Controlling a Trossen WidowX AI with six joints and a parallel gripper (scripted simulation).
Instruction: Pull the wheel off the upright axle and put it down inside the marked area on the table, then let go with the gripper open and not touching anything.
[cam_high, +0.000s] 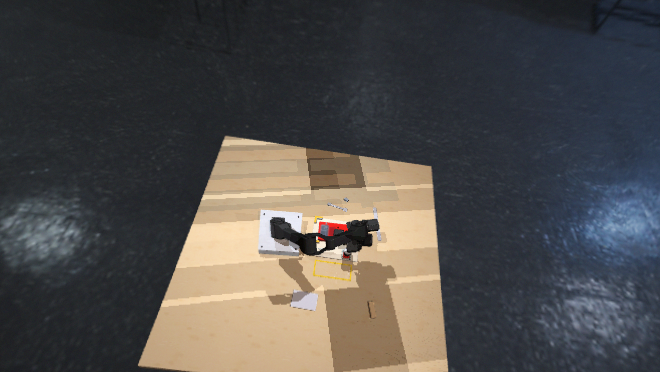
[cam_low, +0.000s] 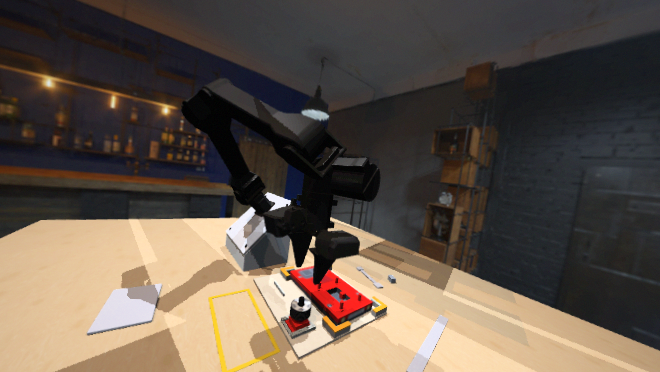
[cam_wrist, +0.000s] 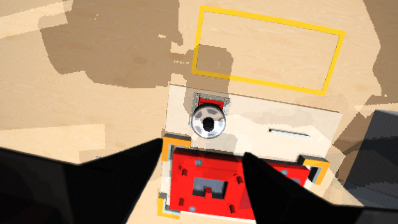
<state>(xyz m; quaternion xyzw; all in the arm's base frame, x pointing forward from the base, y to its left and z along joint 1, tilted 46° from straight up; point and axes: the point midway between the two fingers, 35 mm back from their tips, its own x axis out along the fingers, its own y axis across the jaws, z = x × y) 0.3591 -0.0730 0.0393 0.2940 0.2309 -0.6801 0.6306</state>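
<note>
Right now the wheel is 70 mm below my gripper tip.
</note>
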